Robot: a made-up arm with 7 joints. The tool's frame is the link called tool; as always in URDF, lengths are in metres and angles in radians.
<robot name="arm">
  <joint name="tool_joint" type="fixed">
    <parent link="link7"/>
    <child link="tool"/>
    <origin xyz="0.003 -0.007 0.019" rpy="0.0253 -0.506 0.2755"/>
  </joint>
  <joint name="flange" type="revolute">
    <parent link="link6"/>
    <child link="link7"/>
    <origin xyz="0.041 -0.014 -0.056"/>
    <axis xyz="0 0.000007 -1"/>
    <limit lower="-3.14" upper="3.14" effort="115" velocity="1.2"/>
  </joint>
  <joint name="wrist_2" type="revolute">
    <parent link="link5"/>
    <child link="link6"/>
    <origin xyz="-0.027 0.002 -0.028"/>
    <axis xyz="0 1 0.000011"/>
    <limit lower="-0.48" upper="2.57" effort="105" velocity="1.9"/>
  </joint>
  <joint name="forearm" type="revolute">
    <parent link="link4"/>
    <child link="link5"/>
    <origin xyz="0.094 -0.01 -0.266"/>
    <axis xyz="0 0.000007 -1"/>
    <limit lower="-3.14" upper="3.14" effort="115" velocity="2"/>
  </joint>
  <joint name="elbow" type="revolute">
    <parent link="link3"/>
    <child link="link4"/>
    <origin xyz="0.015 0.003 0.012"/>
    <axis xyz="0 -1 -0.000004"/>
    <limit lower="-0.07" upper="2.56" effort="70" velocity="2.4"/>
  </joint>
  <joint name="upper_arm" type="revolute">
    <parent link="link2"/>
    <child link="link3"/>
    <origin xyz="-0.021 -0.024 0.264"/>
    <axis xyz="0 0 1"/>
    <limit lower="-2.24" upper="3.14" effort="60" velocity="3"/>
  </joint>
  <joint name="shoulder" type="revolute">
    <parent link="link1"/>
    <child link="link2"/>
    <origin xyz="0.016 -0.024 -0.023"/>
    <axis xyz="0 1 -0.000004"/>
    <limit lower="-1.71" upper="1.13" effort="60" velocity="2.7"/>
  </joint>
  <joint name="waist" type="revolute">
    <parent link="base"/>
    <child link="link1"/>
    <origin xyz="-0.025 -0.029 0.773"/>
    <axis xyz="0 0 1"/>
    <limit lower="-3.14" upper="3.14" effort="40" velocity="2"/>
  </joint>
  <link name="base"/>
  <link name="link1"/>
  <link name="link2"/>
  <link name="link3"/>
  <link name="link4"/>
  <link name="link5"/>
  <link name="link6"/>
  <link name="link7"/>
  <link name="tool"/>
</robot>
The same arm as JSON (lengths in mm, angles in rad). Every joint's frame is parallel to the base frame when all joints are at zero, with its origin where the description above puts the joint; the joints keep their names.
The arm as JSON. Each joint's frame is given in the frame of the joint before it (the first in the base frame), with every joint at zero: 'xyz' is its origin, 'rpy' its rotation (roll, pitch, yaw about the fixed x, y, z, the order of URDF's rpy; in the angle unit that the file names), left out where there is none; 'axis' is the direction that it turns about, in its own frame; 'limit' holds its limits. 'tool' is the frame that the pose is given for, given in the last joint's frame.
{"units": {"length": "mm", "angle": "rad"}, "joints": [{"name": "waist", "type": "revolute", "origin": {"xyz": [-25.0, -29.0, 773.0]}, "axis": "+z", "limit": {"lower": -3.14, "upper": 3.14}}, {"name": "shoulder", "type": "revolute", "origin": {"xyz": [16.0, -24.0, -23.0]}, "axis": "+y", "limit": {"lower": -1.71, "upper": 1.13}}, {"name": "upper_arm", "type": "revolute", "origin": {"xyz": [-21.0, -24.0, 264.0]}, "axis": "+z", "limit": {"lower": -2.24, "upper": 3.14}}, {"name": "elbow", "type": "revolute", "origin": {"xyz": [15.0, 3.0, 12.0]}, "axis": "-y", "limit": {"lower": -0.07, "upper": 2.56}}, {"name": "forearm", "type": "revolute", "origin": {"xyz": [94.0, -10.0, -266.0]}, "axis": "-z", "limit": {"lower": -3.14, "upper": 3.14}}, {"name": "wrist_2", "type": "revolute", "origin": {"xyz": [-27.0, 2.0, -28.0]}, "axis": "+y", "limit": {"lower": -0.48, "upper": 2.57}}, {"name": "flange", "type": "revolute", "origin": {"xyz": [41.0, -14.0, -56.0]}, "axis": "-z", "limit": {"lower": -3.14, "upper": 3.14}}], "tool": {"origin": {"xyz": [3.0, -7.0, 19.0], "rpy": [0.0253, -0.506, 0.2755]}}}
